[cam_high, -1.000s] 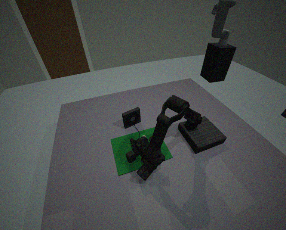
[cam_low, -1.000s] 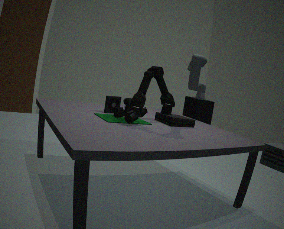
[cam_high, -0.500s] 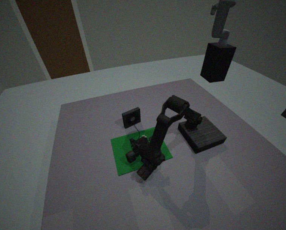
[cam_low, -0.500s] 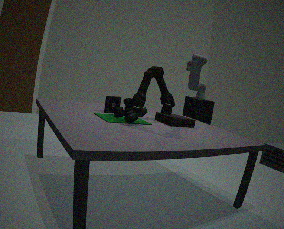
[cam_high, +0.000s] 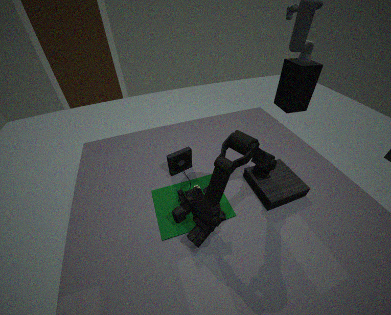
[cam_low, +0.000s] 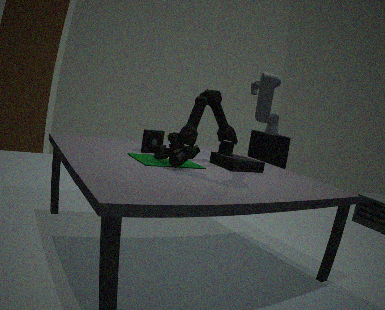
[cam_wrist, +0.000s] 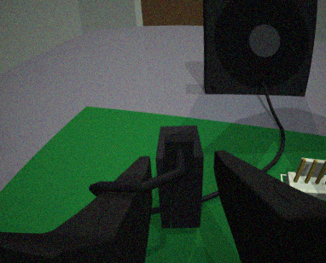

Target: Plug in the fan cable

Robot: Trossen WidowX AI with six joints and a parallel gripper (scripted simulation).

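Right now my gripper tip is 5 cm above the green board, 3 cm to the right of it and 3 cm past it. Round my gripper tip: white four-pin header: 7 cm behind, 4 cm below, 3 cm to the right; black fan: 16 cm to the right, 3 cm behind, 2 cm above.
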